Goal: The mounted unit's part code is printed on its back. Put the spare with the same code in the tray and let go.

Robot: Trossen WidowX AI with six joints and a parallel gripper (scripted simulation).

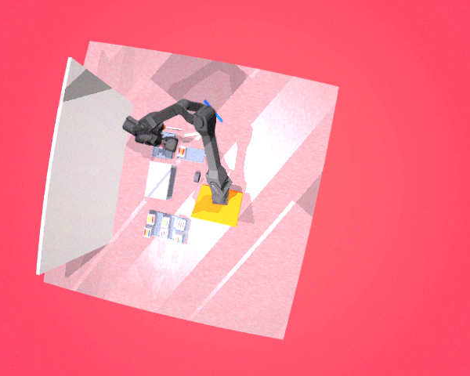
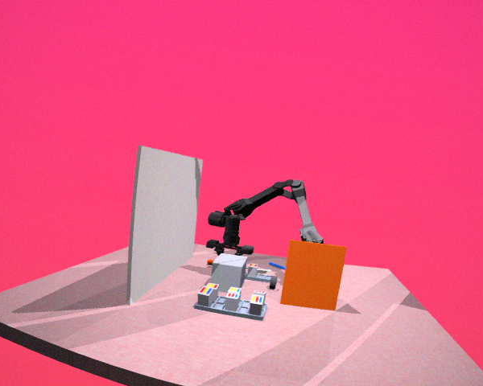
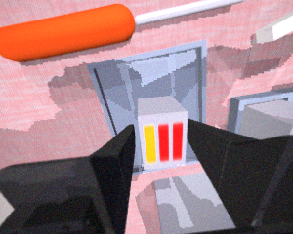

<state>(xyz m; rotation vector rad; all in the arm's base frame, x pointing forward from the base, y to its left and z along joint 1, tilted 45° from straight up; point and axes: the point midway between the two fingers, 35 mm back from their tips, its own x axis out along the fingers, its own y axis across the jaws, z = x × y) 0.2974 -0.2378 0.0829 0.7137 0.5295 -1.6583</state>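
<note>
Now: the grey spare block 2 cm above my gripper tip. Also, from my gripper tip: pale blue tray: 2 cm below; then white strip: 14 cm behind, 6 cm to the right, 2 cm below; then grey holder: 14 cm behind, 4 cm to the left, 2 cm below.
</note>
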